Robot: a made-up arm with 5 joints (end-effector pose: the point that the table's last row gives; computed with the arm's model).
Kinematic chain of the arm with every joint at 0, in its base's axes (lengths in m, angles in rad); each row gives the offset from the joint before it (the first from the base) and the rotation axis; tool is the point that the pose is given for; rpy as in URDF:
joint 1: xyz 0.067 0 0.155 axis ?
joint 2: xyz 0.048 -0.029 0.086 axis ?
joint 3: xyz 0.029 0 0.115 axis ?
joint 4: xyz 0.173 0 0.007 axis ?
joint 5: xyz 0.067 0.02 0 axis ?
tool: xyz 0 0 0 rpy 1.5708 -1.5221 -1.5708
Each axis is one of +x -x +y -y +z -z.
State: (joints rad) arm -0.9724 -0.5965 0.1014 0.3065 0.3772
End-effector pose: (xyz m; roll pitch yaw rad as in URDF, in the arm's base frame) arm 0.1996 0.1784 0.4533 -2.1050 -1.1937 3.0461
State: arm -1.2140 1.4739 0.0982 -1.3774 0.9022
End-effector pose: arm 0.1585 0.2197 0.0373 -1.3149 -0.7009 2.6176
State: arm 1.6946 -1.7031 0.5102 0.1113 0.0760
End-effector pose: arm 0.0557 -0.0177 0.4771 -3.1271 -0.4890 1.4161
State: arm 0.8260 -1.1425 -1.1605 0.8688 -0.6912
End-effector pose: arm -0.0456 0.1088 0.5055 3.0492 -0.1007 3.0602
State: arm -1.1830 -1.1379 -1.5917 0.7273 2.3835
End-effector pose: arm -0.0130 -0.2196 0.4393 2.8206 -0.2935 2.0376
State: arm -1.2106 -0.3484 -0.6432 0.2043 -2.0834
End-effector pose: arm 0.1361 0.1579 0.5551 2.4410 0.3851 0.0589
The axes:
joint 1: -z
joint 2: +y
joint 3: +y
joint 4: +y
joint 5: -x

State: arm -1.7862 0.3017 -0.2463 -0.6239 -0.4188
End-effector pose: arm 0.0032 0.3335 0.3757 2.5272 -0.8515 -0.6021
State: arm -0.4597 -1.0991 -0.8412 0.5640 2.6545
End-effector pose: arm -0.0162 -0.0512 0.5436 -3.0414 0.1670 1.0039
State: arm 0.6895 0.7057 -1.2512 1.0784 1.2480
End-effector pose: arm 0.3287 -0.2275 0.3714 -1.0065 -0.3180 0.6859
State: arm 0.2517 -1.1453 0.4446 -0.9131 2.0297
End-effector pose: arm 0.1423 -0.0287 0.4987 3.1022 -0.0171 0.9092
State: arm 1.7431 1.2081 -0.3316 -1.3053 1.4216
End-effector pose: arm -0.0006 -0.3362 0.1541 -2.0071 -0.1798 -0.0891
